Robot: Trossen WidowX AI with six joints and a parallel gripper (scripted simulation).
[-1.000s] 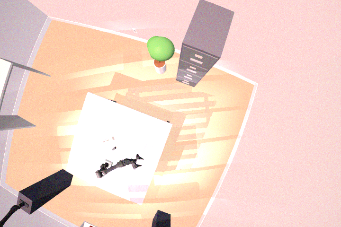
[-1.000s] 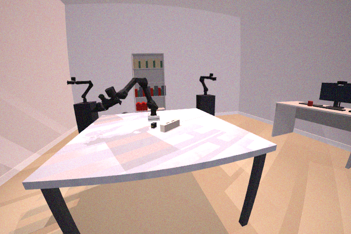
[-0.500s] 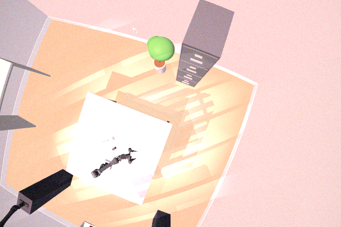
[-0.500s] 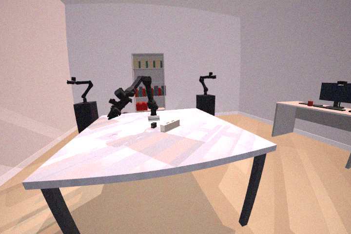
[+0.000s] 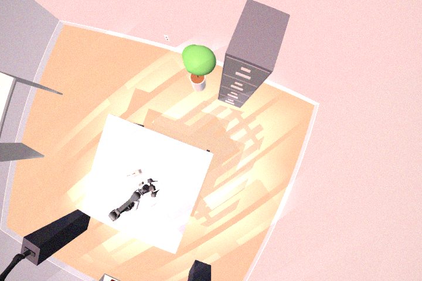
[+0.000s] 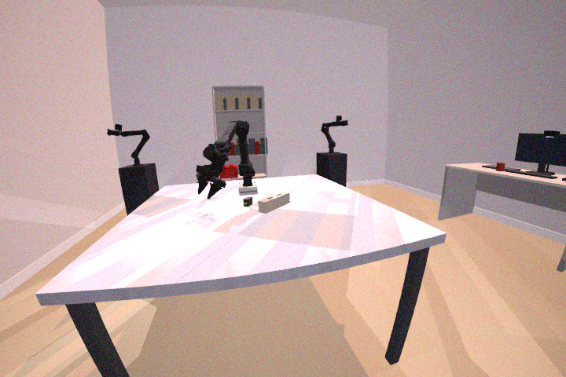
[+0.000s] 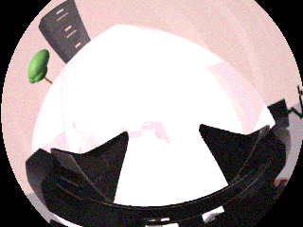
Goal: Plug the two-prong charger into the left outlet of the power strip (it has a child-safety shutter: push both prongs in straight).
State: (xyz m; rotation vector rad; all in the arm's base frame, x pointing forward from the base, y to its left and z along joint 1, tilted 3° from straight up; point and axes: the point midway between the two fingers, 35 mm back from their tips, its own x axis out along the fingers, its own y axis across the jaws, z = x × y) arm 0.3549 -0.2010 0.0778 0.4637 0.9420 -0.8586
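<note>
The dark two-prong charger is 200 mm to the left of my gripper tip, 100 mm behind it and 70 mm below it.
</note>
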